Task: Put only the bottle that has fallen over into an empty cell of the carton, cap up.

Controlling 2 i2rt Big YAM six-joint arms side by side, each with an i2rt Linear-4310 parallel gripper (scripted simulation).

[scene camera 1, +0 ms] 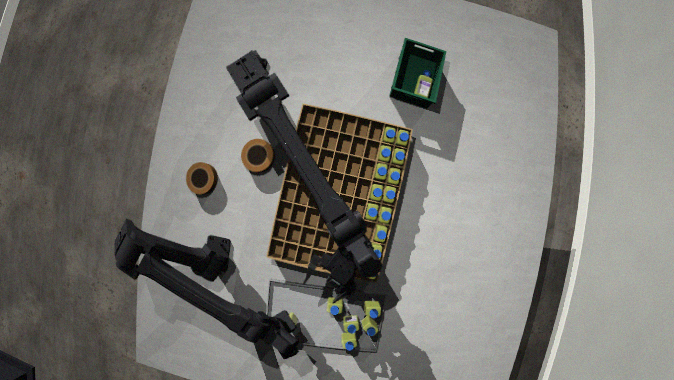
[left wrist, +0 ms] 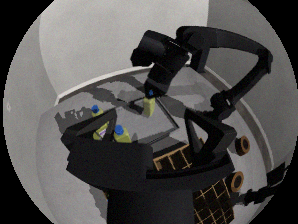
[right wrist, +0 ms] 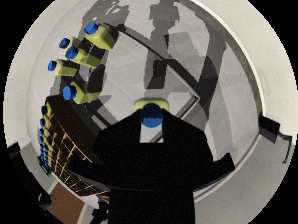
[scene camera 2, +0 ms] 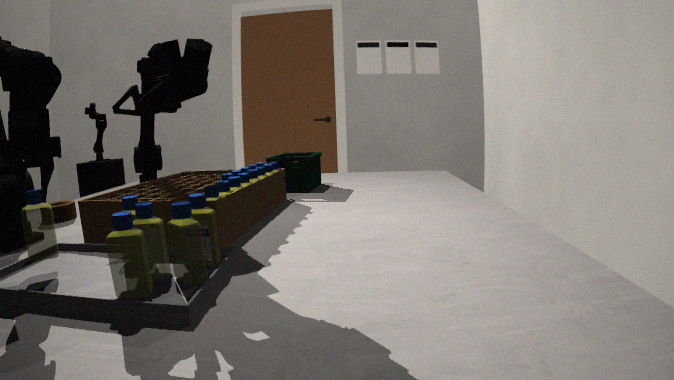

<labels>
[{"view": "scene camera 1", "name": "brown carton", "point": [343, 175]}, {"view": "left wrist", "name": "my left gripper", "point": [150, 112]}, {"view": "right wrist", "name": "my right gripper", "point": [151, 112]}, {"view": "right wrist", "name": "brown carton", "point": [63, 115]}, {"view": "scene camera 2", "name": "my left gripper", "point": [124, 108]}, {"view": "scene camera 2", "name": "my right gripper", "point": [35, 203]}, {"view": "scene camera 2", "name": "brown carton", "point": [96, 216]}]
</labels>
